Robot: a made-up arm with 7 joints.
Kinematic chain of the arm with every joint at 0, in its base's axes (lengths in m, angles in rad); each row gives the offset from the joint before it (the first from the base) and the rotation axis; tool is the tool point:
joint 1: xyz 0 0.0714 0 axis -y
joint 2: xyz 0 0.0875 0 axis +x
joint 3: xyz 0 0 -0.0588 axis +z
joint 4: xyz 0 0 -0.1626 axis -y
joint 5: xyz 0 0 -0.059 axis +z
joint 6: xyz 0 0 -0.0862 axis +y
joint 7: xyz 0 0 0 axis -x
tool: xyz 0 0 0
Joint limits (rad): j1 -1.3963..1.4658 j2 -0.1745..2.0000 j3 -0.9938..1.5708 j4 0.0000..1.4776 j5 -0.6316..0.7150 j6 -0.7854..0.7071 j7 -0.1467..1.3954
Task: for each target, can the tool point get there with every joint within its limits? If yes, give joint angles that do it. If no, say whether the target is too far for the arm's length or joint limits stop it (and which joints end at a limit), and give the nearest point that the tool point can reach.
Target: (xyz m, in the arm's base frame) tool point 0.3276 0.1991 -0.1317
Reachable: yes | joints 0.9880 0.1037 0.0587 0.5070 -0.2539 -0.0944 0.8169
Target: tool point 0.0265 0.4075 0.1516
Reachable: yes | joints 0.9699 1.7594 0.1148 1.3287 0.5110 0.3937 1.2025
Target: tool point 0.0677 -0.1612 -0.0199
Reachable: no: joint limits stop it (at a limit: joint 2, joint 3, joint 4) | nearest point 0.2155 -0.0012 -0.0633 | short by 0.222 m
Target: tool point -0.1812 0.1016 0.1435
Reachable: no: joint limits stop it (at a limit: joint 2, joint 4) | nearest point -0.1797 0.3123 0.1423 | short by 0.211 m
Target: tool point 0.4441 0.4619 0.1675
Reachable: no: too far | nearest point 0.2837 0.3564 0.0547 | short by 0.223 m
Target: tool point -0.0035 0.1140 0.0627
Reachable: no: joint limits stop it (at a limit: joint 1, joint 2, joint 4) | nearest point 0.2274 0.0333 0.0928 | short by 0.246 m
